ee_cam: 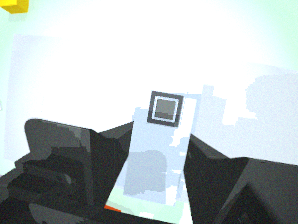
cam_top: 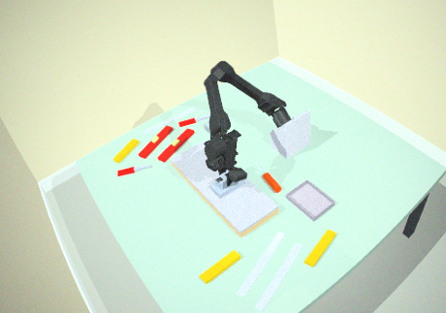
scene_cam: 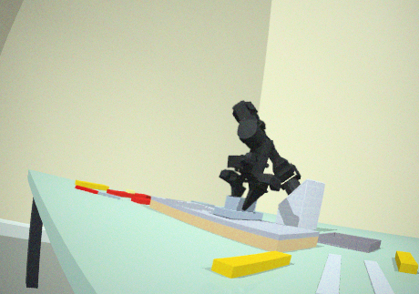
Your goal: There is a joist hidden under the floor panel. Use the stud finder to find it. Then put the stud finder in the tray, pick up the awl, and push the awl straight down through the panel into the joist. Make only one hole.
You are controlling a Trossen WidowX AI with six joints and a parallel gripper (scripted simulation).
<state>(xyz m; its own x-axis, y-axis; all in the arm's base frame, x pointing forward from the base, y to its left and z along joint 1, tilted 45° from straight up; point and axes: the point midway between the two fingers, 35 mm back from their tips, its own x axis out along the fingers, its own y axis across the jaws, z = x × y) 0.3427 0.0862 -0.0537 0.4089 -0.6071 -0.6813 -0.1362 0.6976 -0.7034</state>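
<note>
Now: the grey tray 250 mm behind my gripper tip, 230 mm to the left of it and 50 mm below it. Round my gripper tip: orange-handled awl (170 mm behind, 50 mm below); stud finder (10 mm ahead, 20 mm above); square indicator (20 mm ahead, 30 mm above).
</note>
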